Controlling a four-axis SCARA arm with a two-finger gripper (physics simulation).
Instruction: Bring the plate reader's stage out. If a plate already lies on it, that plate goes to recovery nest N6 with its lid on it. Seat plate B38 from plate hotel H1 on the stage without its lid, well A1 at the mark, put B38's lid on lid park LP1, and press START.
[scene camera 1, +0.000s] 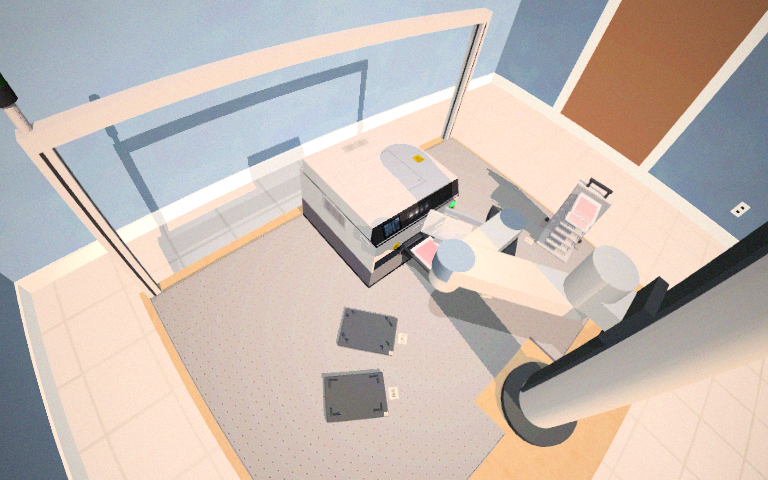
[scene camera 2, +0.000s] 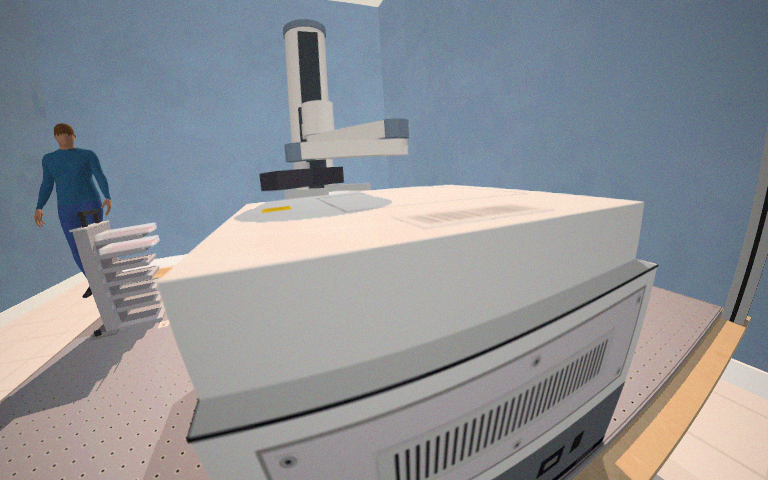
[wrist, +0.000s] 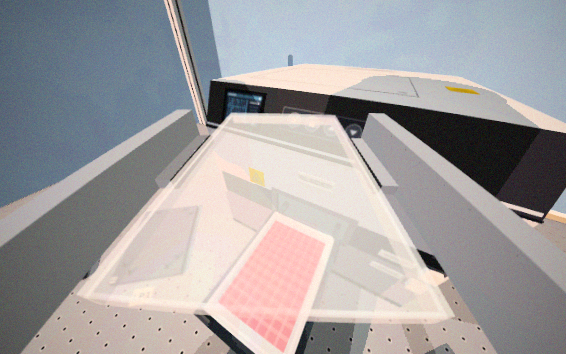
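Pixels of known places: gripper, fingertip midpoint: (scene camera 1: 439, 223) (scene camera 2: 349, 190) (wrist: 279, 127); arm's base at its link origin: (scene camera 1: 538, 403).
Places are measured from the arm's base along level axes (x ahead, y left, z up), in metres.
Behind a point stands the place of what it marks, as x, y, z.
Note:
My gripper (scene camera 1: 447, 223) {0.550, -0.015, 0.295} (wrist: 279, 127) {0.550, -0.015, 0.295} is shut on a clear lid (scene camera 1: 453, 227) {0.519, -0.040, 0.291} (wrist: 305, 195) {0.508, -0.050, 0.291}, held level and high before the reader (scene camera 1: 362, 192) {0.758, 0.085, 0.297} (scene camera 2: 396, 260) {0.971, -0.111, 0.290} (wrist: 450, 145) {0.630, -0.127, 0.276}, turned askew to its front. The stage (scene camera 1: 406, 249) {0.605, 0.018, 0.135} is out; on it sits a plate (scene camera 1: 424, 250) (wrist: 280, 280) with pink wells, no lid on it. The arm hides part of it in scene camera 1; its name and well A1 cannot be read. A dark nest (scene camera 1: 368, 331) (wrist: 162, 242) has a label ending in P1. Another nest (scene camera 1: 355, 396) {0.383, 0.398, 0.025} bears no plate. The hotel (scene camera 2: 93, 277) {0.375, -0.625, 0.159} holds plates in its upper levels.
The reader's screen (scene camera 1: 391, 226) {0.630, 0.087, 0.275} (wrist: 245, 102) {0.633, 0.081, 0.278} is lit and a green light (scene camera 1: 452, 203) {0.613, -0.179, 0.216} shows beside it. A dark object partly shows under the arm. The glass screen's frame (scene camera 1: 260, 62) {1.004, 0.225, 0.609} stands behind the reader. A person (scene camera 2: 73, 175) stands beyond the hotel.

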